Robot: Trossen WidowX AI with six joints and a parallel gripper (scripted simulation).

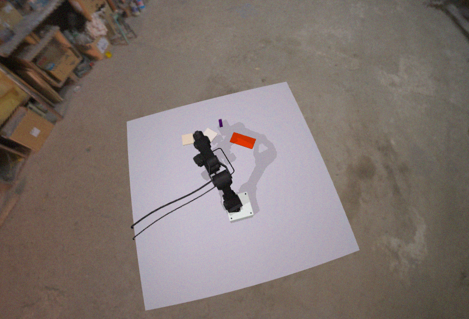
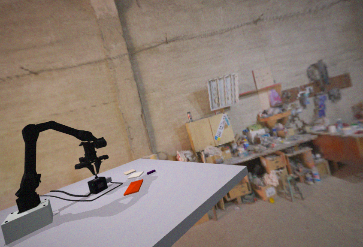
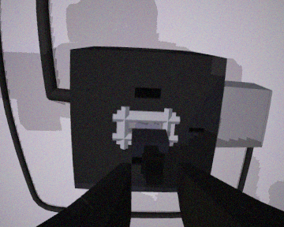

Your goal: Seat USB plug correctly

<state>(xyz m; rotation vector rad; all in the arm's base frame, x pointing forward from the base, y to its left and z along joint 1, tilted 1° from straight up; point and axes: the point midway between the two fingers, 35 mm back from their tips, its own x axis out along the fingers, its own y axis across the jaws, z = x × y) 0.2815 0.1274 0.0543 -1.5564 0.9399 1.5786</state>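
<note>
The grey-framed socket lies 1 cm behind my gripper tip, 1 cm to the left of it and 4 cm below it. The rest, counted from my gripper tip: dark USB plug 2 cm below; small purple piece 33 cm ahead, 6 cm to the right, 10 cm below; orange flat slab 18 cm ahead, 21 cm to the right, 10 cm below.
</note>
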